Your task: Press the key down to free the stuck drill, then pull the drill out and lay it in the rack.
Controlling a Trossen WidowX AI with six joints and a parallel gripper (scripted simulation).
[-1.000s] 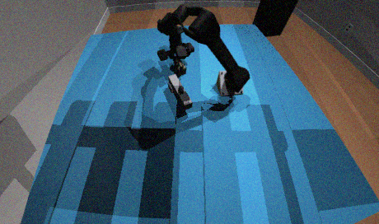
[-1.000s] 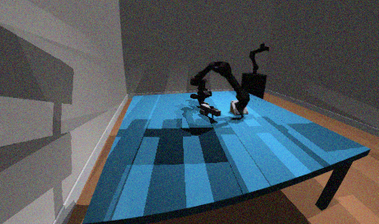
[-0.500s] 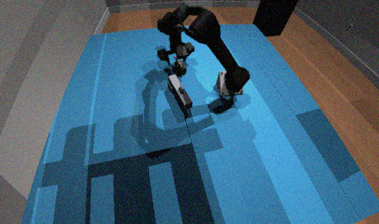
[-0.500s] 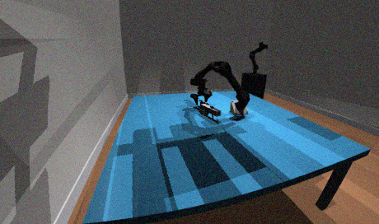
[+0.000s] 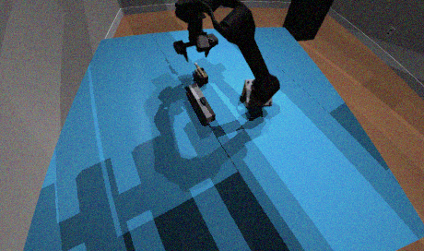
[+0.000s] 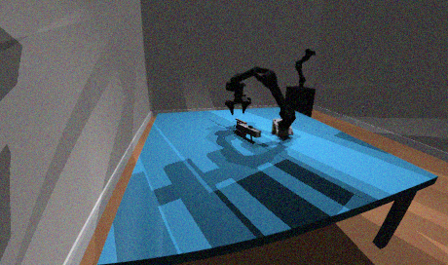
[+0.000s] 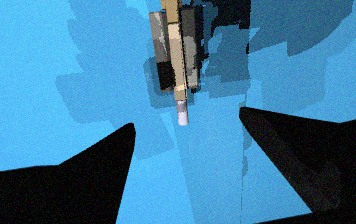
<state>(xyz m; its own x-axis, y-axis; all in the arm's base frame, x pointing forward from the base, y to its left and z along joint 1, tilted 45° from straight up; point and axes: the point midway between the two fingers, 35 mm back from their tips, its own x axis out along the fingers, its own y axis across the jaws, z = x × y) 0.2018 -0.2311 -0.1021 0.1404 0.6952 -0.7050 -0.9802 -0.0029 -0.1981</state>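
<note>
Now: the drill 4 cm to the left of my gripper tip, 4 cm below it and 1 cm behind it.
</note>
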